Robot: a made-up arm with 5 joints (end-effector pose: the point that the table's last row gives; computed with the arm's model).
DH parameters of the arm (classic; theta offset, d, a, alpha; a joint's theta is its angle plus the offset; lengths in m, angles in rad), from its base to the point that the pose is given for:
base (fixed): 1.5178 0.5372 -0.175 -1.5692
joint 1: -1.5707 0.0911 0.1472 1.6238
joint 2: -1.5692 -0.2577 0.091 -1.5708
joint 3: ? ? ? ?
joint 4: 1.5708 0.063 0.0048 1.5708
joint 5: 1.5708 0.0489 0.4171 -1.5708
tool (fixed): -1.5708 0.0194 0 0
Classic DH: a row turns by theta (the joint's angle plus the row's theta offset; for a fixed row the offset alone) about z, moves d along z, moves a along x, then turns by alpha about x.
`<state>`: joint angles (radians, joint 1 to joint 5).
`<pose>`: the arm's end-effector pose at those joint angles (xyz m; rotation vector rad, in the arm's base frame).
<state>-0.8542 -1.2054 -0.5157 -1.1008 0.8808</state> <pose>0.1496 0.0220 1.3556 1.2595 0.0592 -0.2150</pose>
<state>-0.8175 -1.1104 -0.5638 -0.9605 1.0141</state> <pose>0.1751 -0.0048 1.3570 1.3360 0.0809 -0.3109</pose>
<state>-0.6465 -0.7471 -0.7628 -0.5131 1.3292</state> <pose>0.2124 -0.0500 1.3359 1.4620 -0.0300 -0.7011</pose>
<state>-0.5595 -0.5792 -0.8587 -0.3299 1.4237</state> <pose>0.1963 -0.0640 1.3253 1.5023 -0.1504 -0.8667</pose>
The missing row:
joint 3: 0 0.151 -0.1498 -1.5708
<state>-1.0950 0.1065 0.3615 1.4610 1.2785</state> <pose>0.1232 -0.2323 1.1412 1.6801 1.5184 0.1982</pose>
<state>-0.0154 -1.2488 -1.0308 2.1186 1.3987</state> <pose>-0.1101 -0.0001 0.3891 -0.2630 -1.0593 2.4913</pose>
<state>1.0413 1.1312 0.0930 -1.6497 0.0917</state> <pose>-0.3599 0.2722 -0.0219 -0.1912 -2.2489 1.5854</pose>
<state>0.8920 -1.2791 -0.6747 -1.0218 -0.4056</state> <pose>0.0973 0.0672 -0.0598 -1.9051 0.2457 -0.3500</pose>
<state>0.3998 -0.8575 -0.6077 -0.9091 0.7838</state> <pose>0.1843 0.6711 0.6088 -0.0934 -0.2335 -0.2921</pose>
